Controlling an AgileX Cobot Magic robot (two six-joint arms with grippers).
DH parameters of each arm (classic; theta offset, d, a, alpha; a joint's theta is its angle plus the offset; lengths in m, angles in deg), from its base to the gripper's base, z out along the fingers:
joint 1: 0 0.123 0 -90
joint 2: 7.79 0 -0.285 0
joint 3: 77.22 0 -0.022 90
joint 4: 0 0.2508 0 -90
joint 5: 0 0 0.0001 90
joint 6: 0 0.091 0 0
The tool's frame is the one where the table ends.
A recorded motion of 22 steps. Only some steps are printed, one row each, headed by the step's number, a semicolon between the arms.
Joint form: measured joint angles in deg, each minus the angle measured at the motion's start. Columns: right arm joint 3, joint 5, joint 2, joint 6, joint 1, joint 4; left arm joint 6, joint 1, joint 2, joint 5, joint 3, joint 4.
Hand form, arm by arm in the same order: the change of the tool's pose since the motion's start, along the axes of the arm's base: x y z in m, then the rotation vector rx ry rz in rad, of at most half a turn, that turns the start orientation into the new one. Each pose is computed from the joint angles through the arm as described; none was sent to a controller.
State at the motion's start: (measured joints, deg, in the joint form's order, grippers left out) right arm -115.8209 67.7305 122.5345 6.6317 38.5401 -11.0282; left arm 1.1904 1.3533 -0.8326 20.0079 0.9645 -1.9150
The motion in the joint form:
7: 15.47 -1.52 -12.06 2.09 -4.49 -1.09; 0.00 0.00 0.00 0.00 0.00 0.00
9: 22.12 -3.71 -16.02 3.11 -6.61 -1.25; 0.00 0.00 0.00 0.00 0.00 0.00
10: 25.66 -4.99 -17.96 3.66 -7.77 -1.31; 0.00 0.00 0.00 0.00 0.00 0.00
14: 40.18 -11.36 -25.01 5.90 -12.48 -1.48; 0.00 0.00 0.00 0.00 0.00 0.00
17: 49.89 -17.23 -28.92 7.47 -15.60 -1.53; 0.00 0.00 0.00 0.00 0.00 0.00
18: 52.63 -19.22 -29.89 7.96 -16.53 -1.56; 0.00 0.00 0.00 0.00 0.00 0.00
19: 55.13 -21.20 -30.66 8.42 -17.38 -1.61; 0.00 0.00 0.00 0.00 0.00 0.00
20: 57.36 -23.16 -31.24 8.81 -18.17 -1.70; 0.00 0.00 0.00 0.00 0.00 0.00
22: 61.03 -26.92 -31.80 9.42 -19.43 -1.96; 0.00 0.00 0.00 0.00 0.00 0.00
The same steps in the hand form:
7: -0.0214 -0.0604 0.0181 -0.0210 0.0178 -0.1056; 0.0000 0.0000 0.0000 0.0000 0.0000 0.0000
9: -0.0295 -0.0834 0.0147 -0.0212 0.0255 -0.1507; 0.0000 0.0000 0.0000 0.0000 0.0000 0.0000
10: -0.0340 -0.0954 0.0114 -0.0212 0.0308 -0.1750; 0.0000 0.0000 0.0000 0.0000 0.0000 0.0000
14: -0.0558 -0.1405 -0.0104 -0.0158 0.0520 -0.2695; 0.0000 0.0000 0.0000 0.0000 0.0000 0.0000
17: -0.0723 -0.1669 -0.0307 0.0002 0.0574 -0.3280; 0.0000 0.0000 0.0000 0.0000 0.0000 0.0000
18: -0.0771 -0.1740 -0.0371 0.0074 0.0563 -0.3450; 0.0000 0.0000 0.0000 0.0000 0.0000 0.0000
19: -0.0813 -0.1803 -0.0435 0.0145 0.0547 -0.3600; 0.0000 0.0000 0.0000 0.0000 0.0000 0.0000
20: -0.0848 -0.1858 -0.0497 0.0214 0.0519 -0.3725; 0.0000 0.0000 0.0000 0.0000 0.0000 0.0000
22: -0.0901 -0.1939 -0.0615 0.0333 0.0453 -0.3892; 0.0000 0.0000 0.0000 0.0000 0.0000 0.0000

